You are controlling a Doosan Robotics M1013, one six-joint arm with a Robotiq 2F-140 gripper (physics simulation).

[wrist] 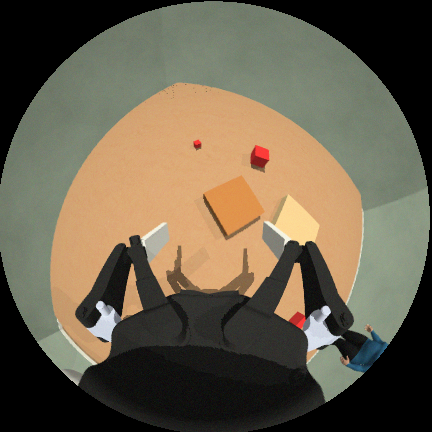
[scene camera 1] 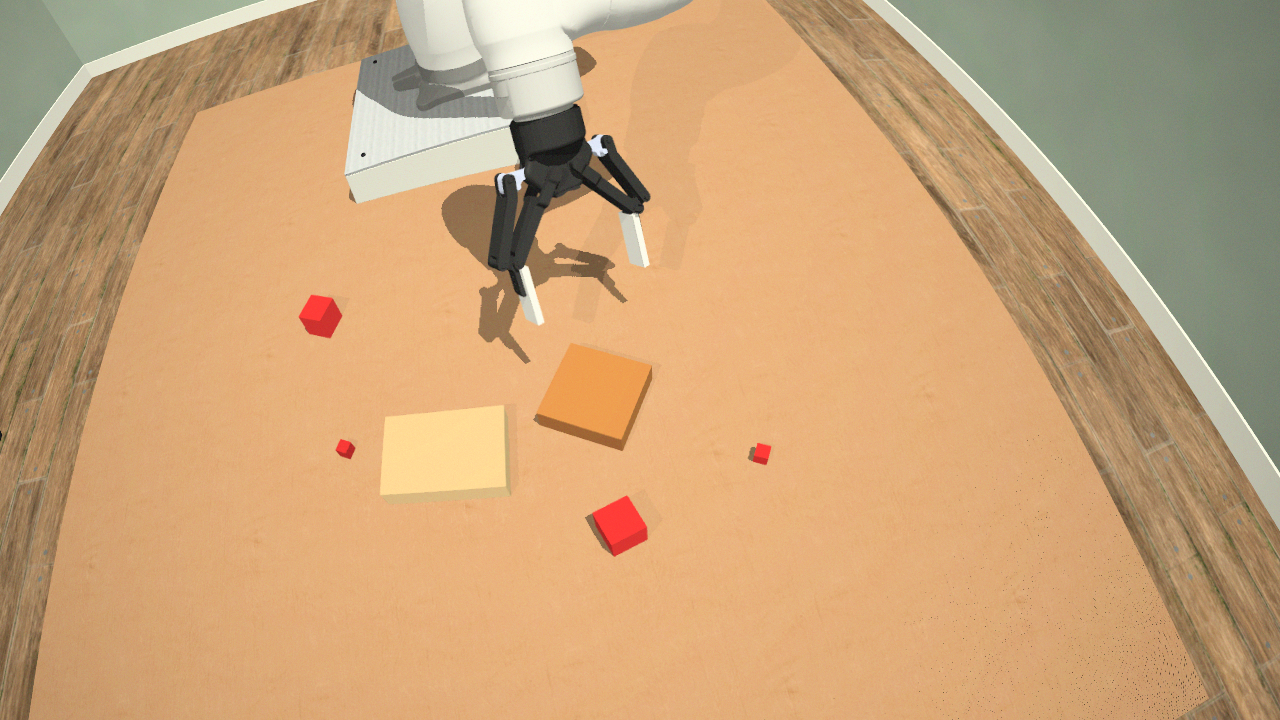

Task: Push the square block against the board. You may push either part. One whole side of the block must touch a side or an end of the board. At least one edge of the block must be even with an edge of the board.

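Places are measured from the arm's base along level axes (x ahead, y left, z up), in centimetres.
Pixels of known places: gripper, between the fingertips: (wrist: 214, 230) (scene camera 1: 589, 290); arm's base, origin of its link: (scene camera 1: 465, 70).
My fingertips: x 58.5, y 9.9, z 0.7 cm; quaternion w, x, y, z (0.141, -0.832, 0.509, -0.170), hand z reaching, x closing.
Ahead of a thing's pixels: the offset from my fingertips to its top centre. "*": to the spot under its first point.
The orange square block {dx +8.2, dy -1.9, dz -7.0 cm} (scene camera 1: 596, 392) (wrist: 233, 206) lies flat on the tan surface, turned at an angle to the board. The pale yellow board {dx +11.2, dy -20.5, dz -7.0 cm} (scene camera 1: 444, 452) (wrist: 297, 220) lies flat to its left in the scene view, with a gap between the two. In the wrist view, the right finger hides part of the board. My gripper (scene camera 1: 583, 293) (wrist: 214, 230) is open and empty. It hangs above the surface, on the robot-base side of the block, and touches neither part.
Large red cubes stand at the left (scene camera 1: 320, 316) and in front of the block {dx +24.6, dy -3.4, dz -5.8 cm} (scene camera 1: 619, 525) (wrist: 260, 156). Small red cubes lie left of the board {* dx +7.2, dy -33.1, dz -8.2 cm} (scene camera 1: 345, 448) and at the right (scene camera 1: 761, 453) (wrist: 197, 144). The robot's grey base (scene camera 1: 429, 170) stands at the back.
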